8 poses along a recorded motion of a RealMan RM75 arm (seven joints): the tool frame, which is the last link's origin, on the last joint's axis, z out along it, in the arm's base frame.
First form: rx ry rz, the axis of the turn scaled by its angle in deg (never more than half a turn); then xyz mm.
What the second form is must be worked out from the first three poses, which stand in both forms.
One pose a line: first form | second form
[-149.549, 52.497, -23.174, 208.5, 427.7, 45.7] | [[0.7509, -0.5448, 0.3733, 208.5], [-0.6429, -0.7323, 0.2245, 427.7], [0.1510, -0.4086, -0.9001, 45.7], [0, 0, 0, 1]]
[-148.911, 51.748, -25.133, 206.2, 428.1, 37.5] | [[0.7484, -0.5311, 0.3973, 206.2], [-0.6406, -0.7339, 0.2257, 428.1], [0.1717, -0.4235, -0.8895, 37.5], [0, 0, 0, 1]]
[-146.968, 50.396, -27.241, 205.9, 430.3, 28.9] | [[0.7460, -0.5077, 0.4309, 205.9], [-0.6386, -0.7289, 0.2467, 430.3], [0.1888, -0.4592, -0.8680, 28.9], [0, 0, 0, 1]]
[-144.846, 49.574, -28.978, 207.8, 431.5, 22.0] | [[0.7403, -0.4894, 0.4610, 207.8], [-0.6418, -0.7186, 0.2677, 431.5], [0.2002, -0.4940, -0.8461, 22.0], [0, 0, 0, 1]]
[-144.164, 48.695, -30.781, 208.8, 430.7, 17.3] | [[0.7373, -0.4728, 0.4826, 208.8], [-0.6388, -0.7204, 0.2701, 430.7], [0.2200, -0.5075, -0.8331, 17.3], [0, 0, 0, 1]]
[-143.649, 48.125, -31.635, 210.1, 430.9, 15.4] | [[0.7363, -0.4626, 0.4939, 210.1], [-0.6369, -0.7204, 0.2747, 430.9], [0.2288, -0.5168, -0.8250, 15.4], [0, 0, 0, 1]]
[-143.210, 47.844, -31.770, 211.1, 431.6, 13.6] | [[0.7366, -0.4578, 0.4978, 211.1], [-0.6364, -0.7183, 0.2812, 431.6], [0.2288, -0.5239, -0.8205, 13.6], [0, 0, 0, 1]]
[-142.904, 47.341, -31.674, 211.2, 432.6, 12.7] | [[0.7399, -0.4517, 0.4986, 211.2], [-0.6332, -0.7178, 0.2894, 432.6], [0.2272, -0.5298, -0.8171, 12.7], [0, 0, 0, 1]]
